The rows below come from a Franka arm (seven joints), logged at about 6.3 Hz.
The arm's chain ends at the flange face. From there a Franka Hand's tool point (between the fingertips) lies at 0.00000 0.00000 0.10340 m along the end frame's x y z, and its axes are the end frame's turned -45 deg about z.
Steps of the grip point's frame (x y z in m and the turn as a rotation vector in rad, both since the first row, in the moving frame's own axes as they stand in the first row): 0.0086, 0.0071, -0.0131, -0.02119, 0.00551, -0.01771; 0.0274, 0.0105, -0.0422, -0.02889, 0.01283, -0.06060; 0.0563, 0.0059, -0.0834, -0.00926, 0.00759, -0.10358; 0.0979, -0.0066, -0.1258, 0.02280, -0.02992, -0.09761
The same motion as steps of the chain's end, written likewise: 0.0091, -0.0022, -0.0131, -0.01109, 0.01888, -0.01771; 0.0237, -0.0130, -0.0421, -0.01136, 0.02950, -0.06060; 0.0427, -0.0357, -0.0834, -0.00118, 0.01191, -0.10358; 0.0684, -0.0746, -0.1257, -0.00503, -0.03728, -0.09761
